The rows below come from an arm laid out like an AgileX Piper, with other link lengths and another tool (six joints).
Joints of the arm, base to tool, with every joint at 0 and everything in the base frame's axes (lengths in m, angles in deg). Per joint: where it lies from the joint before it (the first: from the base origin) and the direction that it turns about. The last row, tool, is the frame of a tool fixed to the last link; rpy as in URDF.
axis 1: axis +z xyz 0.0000 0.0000 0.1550
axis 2: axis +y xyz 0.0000 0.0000 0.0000
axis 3: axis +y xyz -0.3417 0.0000 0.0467
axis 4: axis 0.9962 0 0.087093 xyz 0.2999 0.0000 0.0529
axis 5: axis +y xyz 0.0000 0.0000 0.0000
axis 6: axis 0.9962 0 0.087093 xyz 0.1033 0.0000 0.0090
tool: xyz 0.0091 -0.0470 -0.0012 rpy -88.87 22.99 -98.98
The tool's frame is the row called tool.
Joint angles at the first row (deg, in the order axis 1, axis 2, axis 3, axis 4, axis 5, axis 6):
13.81 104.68 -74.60 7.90 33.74 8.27
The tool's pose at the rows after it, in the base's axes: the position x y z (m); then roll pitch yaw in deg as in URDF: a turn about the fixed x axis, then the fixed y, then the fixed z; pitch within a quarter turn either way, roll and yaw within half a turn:
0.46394 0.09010 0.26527 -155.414 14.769 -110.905
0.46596 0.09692 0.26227 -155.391 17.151 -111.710
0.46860 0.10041 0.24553 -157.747 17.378 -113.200
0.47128 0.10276 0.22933 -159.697 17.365 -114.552
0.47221 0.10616 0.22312 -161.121 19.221 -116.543
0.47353 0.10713 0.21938 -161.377 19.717 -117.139
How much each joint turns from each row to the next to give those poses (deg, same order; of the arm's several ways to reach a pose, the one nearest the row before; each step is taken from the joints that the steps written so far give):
1.47 0.00 0.00 1.21 -3.13 0.02
0.46 0.44 0.00 2.26 -1.92 0.00
0.07 1.95 0.00 1.79 -0.33 0.00
0.00 1.91 0.00 1.40 -0.48 0.00
0.00 0.69 0.00 2.85 -0.93 -0.11
0.00 0.48 0.00 0.77 -0.66 -0.06

